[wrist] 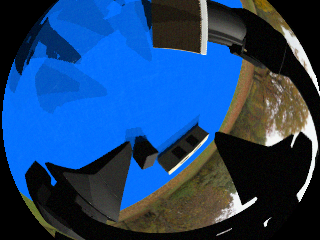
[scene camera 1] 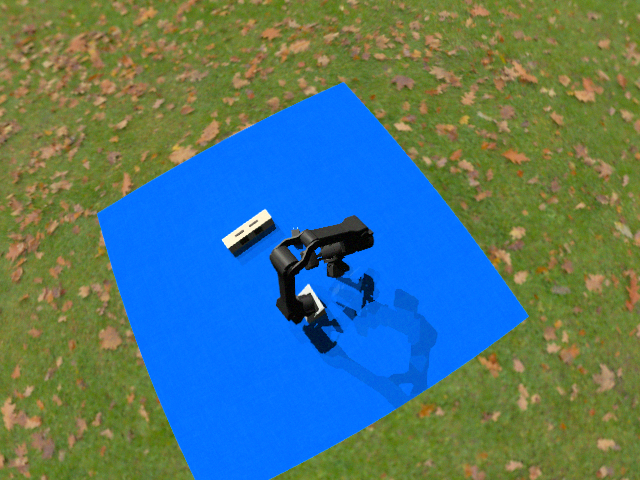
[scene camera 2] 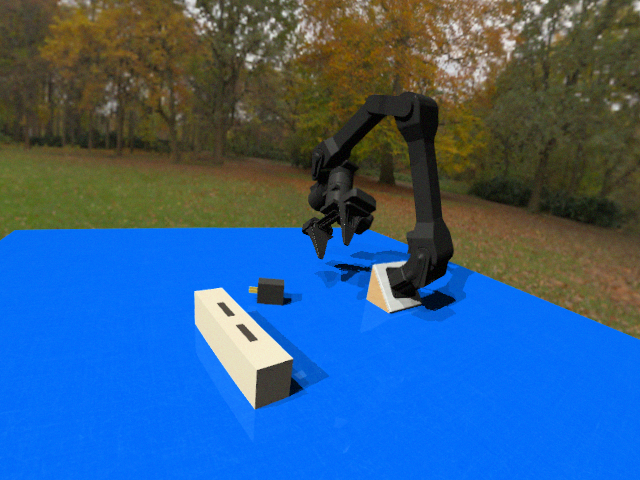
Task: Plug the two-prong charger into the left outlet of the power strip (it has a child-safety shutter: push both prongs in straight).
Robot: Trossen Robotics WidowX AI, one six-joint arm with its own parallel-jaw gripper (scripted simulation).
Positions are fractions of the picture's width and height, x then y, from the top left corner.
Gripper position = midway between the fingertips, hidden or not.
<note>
My gripper (scene camera 2: 0.52, 0.53) is open, with nothing in its grasp. I also see a black two-prong charger (scene camera 2: 0.42, 0.61).
My gripper also shows in the wrist view (wrist: 0.55, 0.59) and in scene camera 1 (scene camera 1: 0.48, 0.54).
</note>
